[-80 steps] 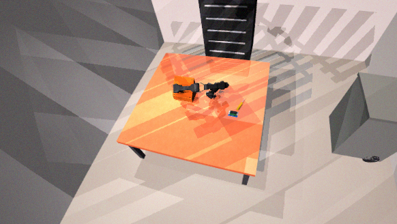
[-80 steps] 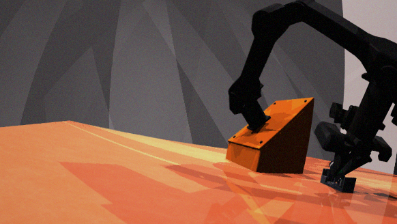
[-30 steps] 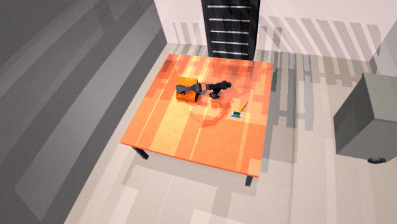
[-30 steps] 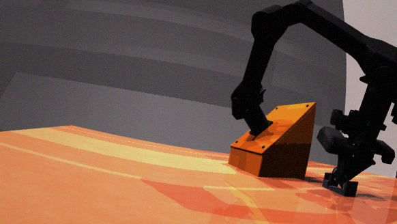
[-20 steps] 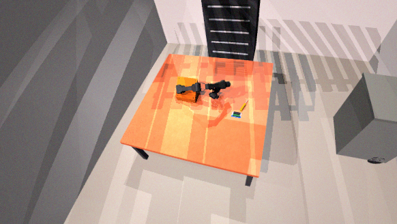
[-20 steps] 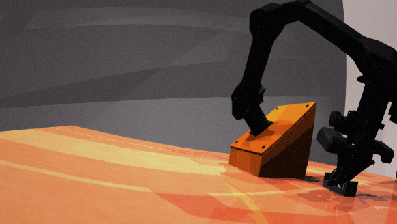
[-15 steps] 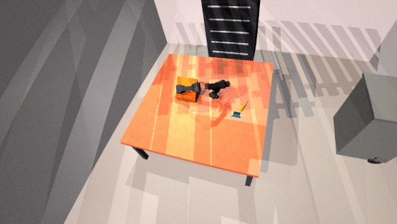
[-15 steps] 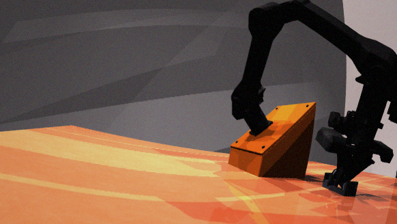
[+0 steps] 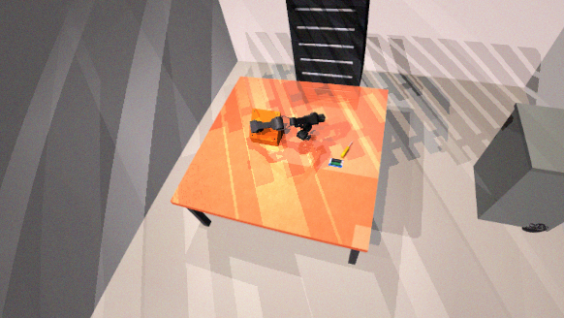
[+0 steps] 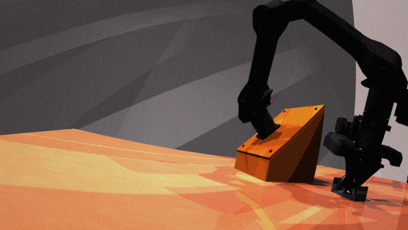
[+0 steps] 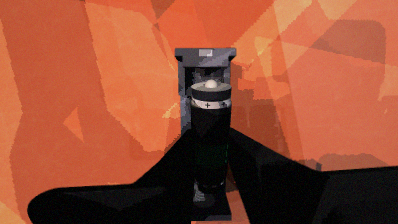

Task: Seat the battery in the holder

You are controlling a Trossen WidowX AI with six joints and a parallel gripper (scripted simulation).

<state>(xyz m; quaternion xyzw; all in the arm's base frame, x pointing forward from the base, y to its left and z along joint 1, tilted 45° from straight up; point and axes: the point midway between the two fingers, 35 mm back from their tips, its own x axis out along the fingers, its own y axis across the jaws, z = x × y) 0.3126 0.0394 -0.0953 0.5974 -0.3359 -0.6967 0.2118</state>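
Right now the battery is 1 cm above my gripper tip. From my gripper tip the other things lie so: yellow screwdriver 32 cm ahead, 1 cm to the right.
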